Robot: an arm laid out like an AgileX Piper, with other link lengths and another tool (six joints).
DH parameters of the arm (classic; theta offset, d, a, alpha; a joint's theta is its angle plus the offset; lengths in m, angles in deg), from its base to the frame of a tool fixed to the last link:
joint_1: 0 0.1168 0 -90
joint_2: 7.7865 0 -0.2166 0
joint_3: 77.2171 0 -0.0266 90
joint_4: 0 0.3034 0 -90
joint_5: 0 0 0 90
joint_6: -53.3 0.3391 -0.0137 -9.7
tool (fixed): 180 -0.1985 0 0
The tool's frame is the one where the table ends.
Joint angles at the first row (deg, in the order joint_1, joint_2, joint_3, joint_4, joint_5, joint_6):
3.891 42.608 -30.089 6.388 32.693 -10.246
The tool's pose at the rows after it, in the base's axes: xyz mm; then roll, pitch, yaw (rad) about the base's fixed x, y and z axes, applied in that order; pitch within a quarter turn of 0, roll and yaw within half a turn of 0:
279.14, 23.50, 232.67, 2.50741, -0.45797, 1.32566
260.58, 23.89, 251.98, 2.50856, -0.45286, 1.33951
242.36, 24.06, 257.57, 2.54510, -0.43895, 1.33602
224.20, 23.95, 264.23, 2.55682, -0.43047, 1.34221
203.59, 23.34, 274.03, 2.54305, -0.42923, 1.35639
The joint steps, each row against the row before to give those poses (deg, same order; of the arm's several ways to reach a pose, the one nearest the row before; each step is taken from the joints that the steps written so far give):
-0.001 -7.036 -0.907 0.001 6.527 -0.225
0.002 -5.243 -1.363 -0.113 6.801 -0.129
0.000 -4.381 -0.233 -0.085 6.694 0.001
-0.001 -4.646 0.000 -0.048 5.414 -0.131
0.004 -5.517 -0.049 -0.090 4.929 -0.022

